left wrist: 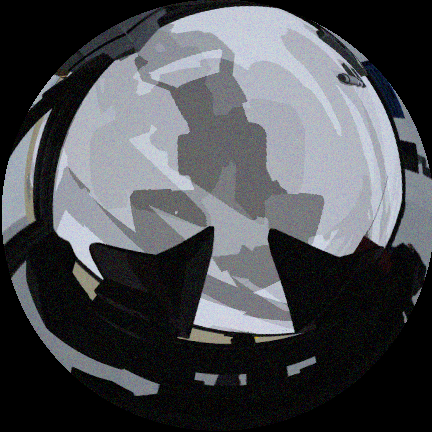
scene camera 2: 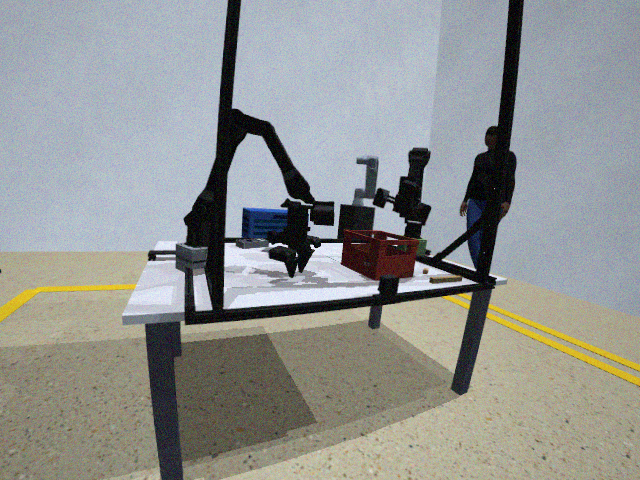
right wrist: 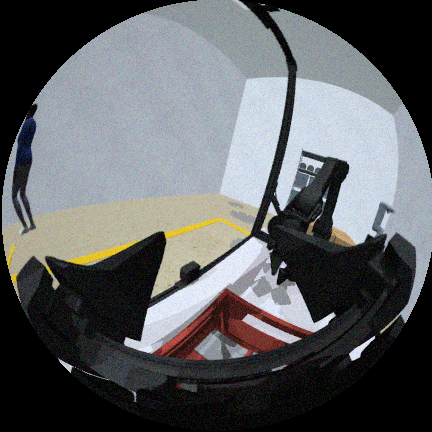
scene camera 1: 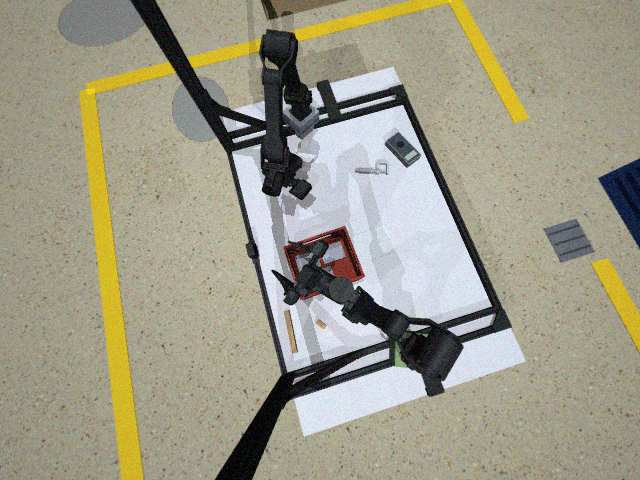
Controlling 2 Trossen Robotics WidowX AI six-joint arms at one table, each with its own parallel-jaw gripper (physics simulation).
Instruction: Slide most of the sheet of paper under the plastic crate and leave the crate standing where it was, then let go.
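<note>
The red plastic crate [scene camera 1: 355, 253] [scene camera 2: 361, 258] [right wrist: 257, 334] stands upright on the white table, right of centre in scene camera 2. A dark red bit of it shows at the right in the left wrist view. I cannot tell the sheet of paper from the white, shadowed table top, so its position against the crate is unclear. My left gripper [scene camera 2: 297, 271] [left wrist: 241, 232] [right wrist: 274, 279] is partly open and empty, pointing down low over the table, left of the crate in scene camera 2; its fingers are hidden in scene camera 1. My right gripper [scene camera 1: 280, 256] [right wrist: 220, 233] is wide open and empty, above the crate's side.
A grey block [scene camera 1: 302, 121] [scene camera 2: 191, 255] stands beside the left arm. A calliper-like tool [scene camera 1: 379, 169] [left wrist: 350, 78] and a grey meter [scene camera 1: 402, 148] lie at the upper right in scene camera 1. A wooden strip [scene camera 1: 291, 331] [scene camera 2: 445, 279] and a small wooden piece [scene camera 1: 320, 323] lie below the crate there.
</note>
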